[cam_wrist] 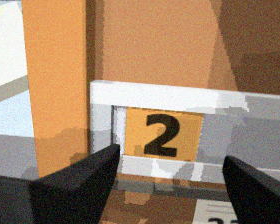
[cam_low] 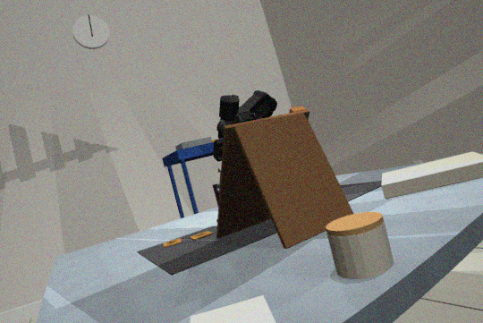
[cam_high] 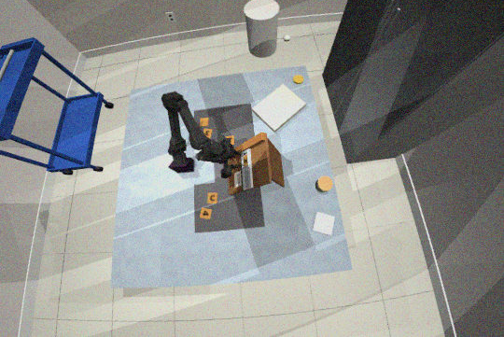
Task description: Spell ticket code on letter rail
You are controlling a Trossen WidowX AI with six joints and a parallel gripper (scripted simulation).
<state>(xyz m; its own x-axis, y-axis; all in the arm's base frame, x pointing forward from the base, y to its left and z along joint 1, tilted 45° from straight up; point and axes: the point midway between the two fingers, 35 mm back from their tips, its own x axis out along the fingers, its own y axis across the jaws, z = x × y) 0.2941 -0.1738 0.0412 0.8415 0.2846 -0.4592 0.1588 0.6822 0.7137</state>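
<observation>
Right now my gripper tip is 40 mm past the white ticket, 70 mm to the left of it and 100 mm above it. The rest, counted from my gripper tip: cream slab (300 mm ahead, 340 mm to the left, 160 mm below); tan-lidded jar (410 mm ahead, 200 mm to the right, 150 mm below); white card (350 mm ahead, 400 mm to the right, 180 mm below).
</observation>
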